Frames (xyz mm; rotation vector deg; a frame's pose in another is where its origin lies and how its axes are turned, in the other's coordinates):
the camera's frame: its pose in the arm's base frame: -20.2 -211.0 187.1 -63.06 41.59 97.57
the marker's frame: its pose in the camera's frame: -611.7 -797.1 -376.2 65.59 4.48 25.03
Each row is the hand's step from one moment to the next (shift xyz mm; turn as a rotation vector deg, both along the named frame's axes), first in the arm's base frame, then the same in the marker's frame.
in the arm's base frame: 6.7 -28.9 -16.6 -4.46 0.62 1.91
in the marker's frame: -1.1 -29.1 -17.5 1.14 4.12 -2.38
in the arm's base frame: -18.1 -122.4 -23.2 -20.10 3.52 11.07
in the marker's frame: -15.8 -66.4 -105.8 3.51 20.50 -10.32
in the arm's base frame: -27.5 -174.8 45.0 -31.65 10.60 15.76
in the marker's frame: -81.6 -44.0 -157.3 8.60 33.77 -12.16
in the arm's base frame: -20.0 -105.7 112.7 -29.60 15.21 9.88
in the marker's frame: -113.1 29.9 -102.9 13.64 31.17 -6.89
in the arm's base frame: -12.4 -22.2 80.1 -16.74 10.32 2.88
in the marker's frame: -62.7 47.0 -30.4 10.40 16.77 -2.36
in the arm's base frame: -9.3 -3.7 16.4 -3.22 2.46 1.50
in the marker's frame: -8.9 14.0 -9.7 1.44 4.07 -0.14
